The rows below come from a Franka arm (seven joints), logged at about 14 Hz.
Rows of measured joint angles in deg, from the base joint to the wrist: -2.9, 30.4, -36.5, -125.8, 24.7, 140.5, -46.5; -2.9, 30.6, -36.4, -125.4, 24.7, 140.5, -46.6; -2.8, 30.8, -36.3, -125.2, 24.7, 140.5, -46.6; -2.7, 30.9, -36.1, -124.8, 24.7, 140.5, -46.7; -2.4, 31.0, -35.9, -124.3, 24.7, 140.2, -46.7; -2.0, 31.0, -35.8, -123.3, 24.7, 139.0, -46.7; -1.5, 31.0, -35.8, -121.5, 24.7, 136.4, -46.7; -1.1, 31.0, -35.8, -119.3, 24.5, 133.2, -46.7; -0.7, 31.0, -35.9, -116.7, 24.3, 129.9, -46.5
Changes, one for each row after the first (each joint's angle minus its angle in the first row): 0.0, 0.2, 0.1, 0.4, 0.0, 0.0, -0.1; 0.1, 0.4, 0.2, 0.6, 0.0, 0.0, -0.1; 0.2, 0.5, 0.4, 1.0, 0.0, 0.0, -0.2; 0.5, 0.6, 0.6, 1.5, 0.0, -0.3, -0.2; 0.9, 0.6, 0.7, 2.5, 0.0, -1.5, -0.2; 1.4, 0.6, 0.7, 4.3, 0.0, -4.1, -0.2; 1.8, 0.6, 0.7, 6.5, -0.2, -7.3, -0.2; 2.2, 0.6, 0.6, 9.1, -0.4, -10.6, 0.0
